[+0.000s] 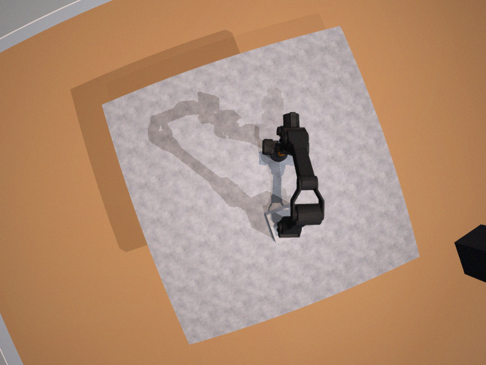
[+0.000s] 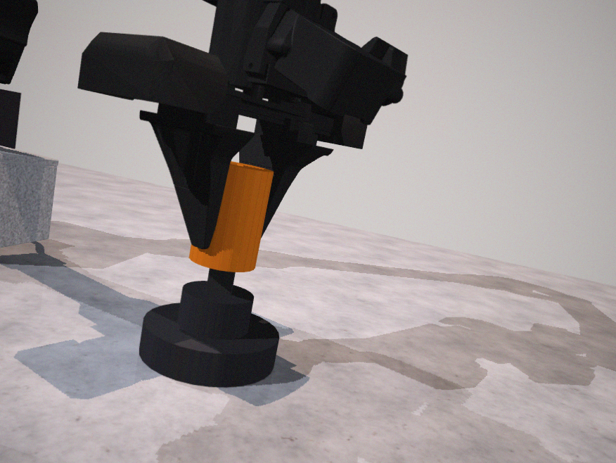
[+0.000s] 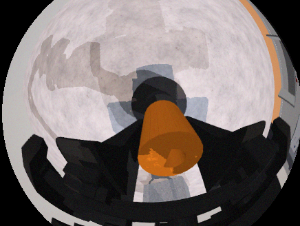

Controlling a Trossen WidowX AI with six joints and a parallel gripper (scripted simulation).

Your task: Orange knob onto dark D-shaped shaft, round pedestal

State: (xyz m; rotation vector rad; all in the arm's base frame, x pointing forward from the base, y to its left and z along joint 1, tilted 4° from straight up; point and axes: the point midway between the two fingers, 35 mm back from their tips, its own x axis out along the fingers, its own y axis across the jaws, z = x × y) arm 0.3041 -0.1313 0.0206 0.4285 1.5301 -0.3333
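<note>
Right now my gripper tip is 2 cm below the orange knob. Also, from my gripper tip: round pedestal: 4 cm below.
</note>
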